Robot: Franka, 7 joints.
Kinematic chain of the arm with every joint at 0, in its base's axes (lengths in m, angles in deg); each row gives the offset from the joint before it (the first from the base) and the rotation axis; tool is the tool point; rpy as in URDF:
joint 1: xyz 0 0 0.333 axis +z
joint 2: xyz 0 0 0 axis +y
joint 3: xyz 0 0 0.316 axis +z
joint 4: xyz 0.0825 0 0 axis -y
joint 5: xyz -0.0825 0 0.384 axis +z
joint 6: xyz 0 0 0 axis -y
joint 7: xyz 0.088 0 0 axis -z
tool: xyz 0 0 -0.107 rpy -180 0 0
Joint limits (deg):
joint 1: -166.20..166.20
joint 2: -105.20..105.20
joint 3: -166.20..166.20
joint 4: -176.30..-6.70
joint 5: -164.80..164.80
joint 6: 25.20..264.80
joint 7: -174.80..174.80
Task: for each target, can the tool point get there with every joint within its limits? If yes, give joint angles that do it. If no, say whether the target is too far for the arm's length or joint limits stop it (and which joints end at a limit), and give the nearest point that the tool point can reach.
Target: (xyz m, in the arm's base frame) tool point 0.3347 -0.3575 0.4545
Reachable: yes | joints -65.24 -13.39 24.18 -136.14 82.06 164.70 -91.45
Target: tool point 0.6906 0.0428 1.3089
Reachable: no: too far | nearest point 0.4952 0.0307 1.0328 | short by 0.338 m
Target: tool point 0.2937 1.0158 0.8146
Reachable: no: too far | nearest point 0.2169 0.7500 0.6886 | short by 0.304 m
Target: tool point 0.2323 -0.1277 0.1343
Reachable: yes | joints -115.64 -52.81 104.66 -160.10 65.03 102.42 40.25
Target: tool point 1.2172 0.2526 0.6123
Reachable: no: too far | nearest point 0.8196 0.1701 0.5211 | short by 0.416 m
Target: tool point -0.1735 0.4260 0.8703
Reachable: yes | joints -44.84 -70.51 6.38 -62.37 -85.59 228.96 133.51
